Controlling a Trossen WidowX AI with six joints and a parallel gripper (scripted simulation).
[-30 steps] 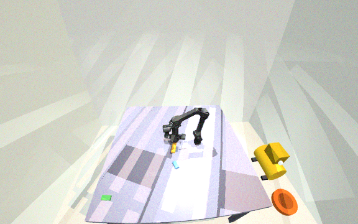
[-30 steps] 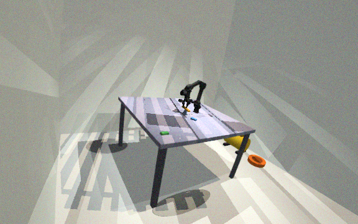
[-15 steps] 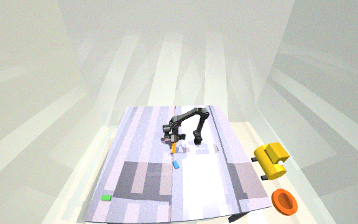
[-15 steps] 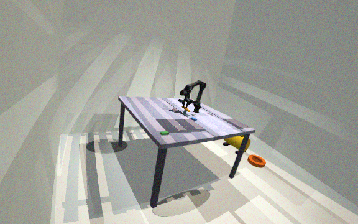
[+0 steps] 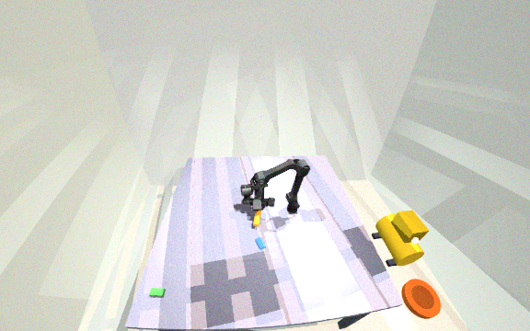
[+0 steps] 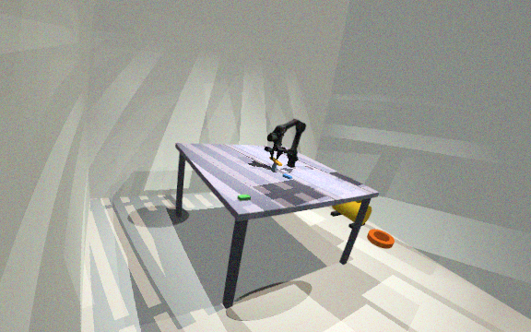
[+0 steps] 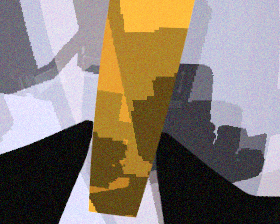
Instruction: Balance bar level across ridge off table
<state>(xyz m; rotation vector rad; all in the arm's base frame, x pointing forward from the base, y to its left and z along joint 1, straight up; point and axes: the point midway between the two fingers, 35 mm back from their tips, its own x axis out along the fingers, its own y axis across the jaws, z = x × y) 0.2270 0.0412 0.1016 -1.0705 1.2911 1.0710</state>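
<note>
Right now my gripper tip is 3 cm to the right of the yellow bar and 1 cm short of it. From my gripper tip the other things lie so: green block (51 cm ahead, 46 cm to the left, 6 cm below); then blue block (20 cm to the left, 6 cm below).
</note>
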